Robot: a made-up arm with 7 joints.
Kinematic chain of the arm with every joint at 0, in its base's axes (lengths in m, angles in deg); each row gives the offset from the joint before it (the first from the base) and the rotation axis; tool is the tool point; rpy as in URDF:
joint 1: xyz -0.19 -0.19 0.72 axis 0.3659 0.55 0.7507
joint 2: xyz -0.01 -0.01 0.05 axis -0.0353 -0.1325 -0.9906
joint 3: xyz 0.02 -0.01 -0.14 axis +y
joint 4: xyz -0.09 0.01 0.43 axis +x
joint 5: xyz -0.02 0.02 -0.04 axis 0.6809 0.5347 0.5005
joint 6: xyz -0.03 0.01 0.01 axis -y
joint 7: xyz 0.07 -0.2 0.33 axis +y
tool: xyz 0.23 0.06 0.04 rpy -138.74 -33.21 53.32
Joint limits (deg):
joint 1: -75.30..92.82
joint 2: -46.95..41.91
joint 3: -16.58..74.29
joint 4: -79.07..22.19
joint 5: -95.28..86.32
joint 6: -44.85..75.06
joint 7: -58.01..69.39
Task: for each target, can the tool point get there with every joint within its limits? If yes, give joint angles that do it. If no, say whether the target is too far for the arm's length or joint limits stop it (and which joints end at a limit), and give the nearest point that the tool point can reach.
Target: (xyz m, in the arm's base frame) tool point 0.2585 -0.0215 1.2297
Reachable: yes | joints 11.08 -27.23 41.80 9.99 -31.36 31.23 39.12
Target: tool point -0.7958 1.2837 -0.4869
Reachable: no: too far | nearest point -0.4814 0.5228 0.3075 | short by 1.144 m
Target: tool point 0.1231 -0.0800 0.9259
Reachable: yes | joints 5.49 -20.43 3.24 -21.97 59.90 -10.51 24.88
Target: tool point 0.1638 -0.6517 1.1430
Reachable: yes | joints -38.40 28.93 59.83 -45.52 9.11 1.17 15.68
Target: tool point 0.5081 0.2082 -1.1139
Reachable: no: too far | nearest point 0.2632 0.0857 -0.0421 | short by 1.106 m
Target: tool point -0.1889 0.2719 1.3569
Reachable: yes | joints -28.73 -7.14 4.59 -38.40 -35.34 -10.70 -35.76
